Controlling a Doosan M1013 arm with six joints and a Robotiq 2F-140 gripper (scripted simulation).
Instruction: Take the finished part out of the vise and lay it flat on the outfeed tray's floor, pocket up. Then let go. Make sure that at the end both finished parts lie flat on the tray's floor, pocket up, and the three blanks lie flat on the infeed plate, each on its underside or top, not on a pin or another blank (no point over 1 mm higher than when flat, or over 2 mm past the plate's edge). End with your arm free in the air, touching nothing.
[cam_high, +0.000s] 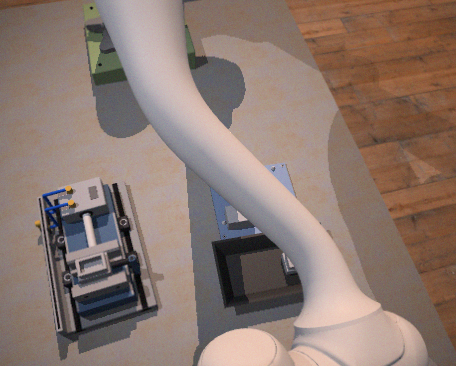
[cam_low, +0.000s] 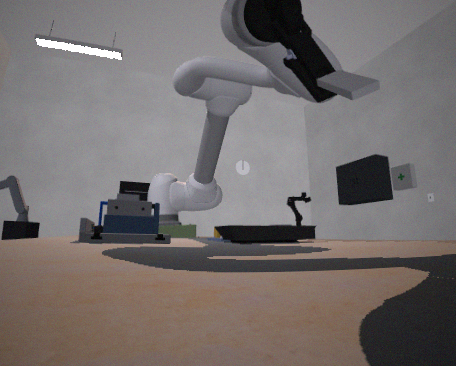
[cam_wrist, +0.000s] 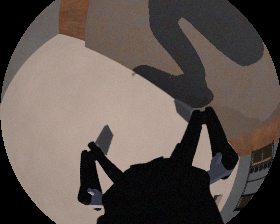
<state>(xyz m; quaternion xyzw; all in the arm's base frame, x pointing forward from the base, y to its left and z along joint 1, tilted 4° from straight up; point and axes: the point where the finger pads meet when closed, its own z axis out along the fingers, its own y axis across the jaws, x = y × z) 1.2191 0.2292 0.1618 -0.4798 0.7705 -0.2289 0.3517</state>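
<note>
Now: the vise 580 mm behind my hand, 270 mm to the right of it and 160 mm below it. Round my hand: orange block (740 mm behind, 20 mm to the left, 170 mm below); then grey block (650 mm behind, 40 mm to the left, 170 mm below); then blue fixture plate (700 mm behind, 80 mm to the left, 190 mm below).
</note>
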